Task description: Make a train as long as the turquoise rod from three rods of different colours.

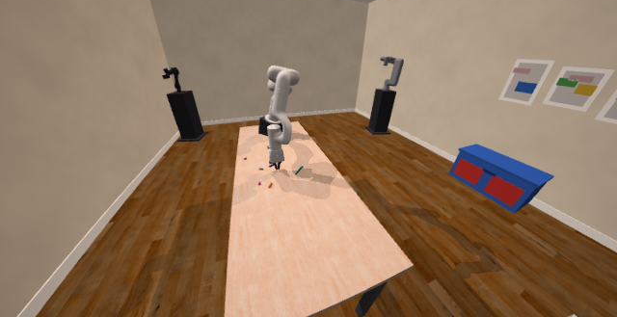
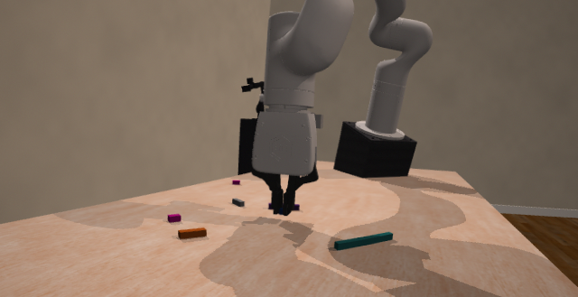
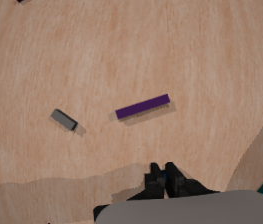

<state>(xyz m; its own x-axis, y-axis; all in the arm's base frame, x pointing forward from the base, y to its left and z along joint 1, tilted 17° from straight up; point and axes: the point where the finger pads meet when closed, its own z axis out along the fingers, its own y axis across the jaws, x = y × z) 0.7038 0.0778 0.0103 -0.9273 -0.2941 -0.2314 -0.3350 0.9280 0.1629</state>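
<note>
The grey rod is 12 cm to the right of my hand, 3 cm below it and 2 cm behind it. Also, from my hand: turquoise rod 16 cm to the left, 3 cm below, 1 cm ahead; purple rod 6 cm behind, 4 cm to the right, 3 cm below; blue rod 2 cm below.
</note>
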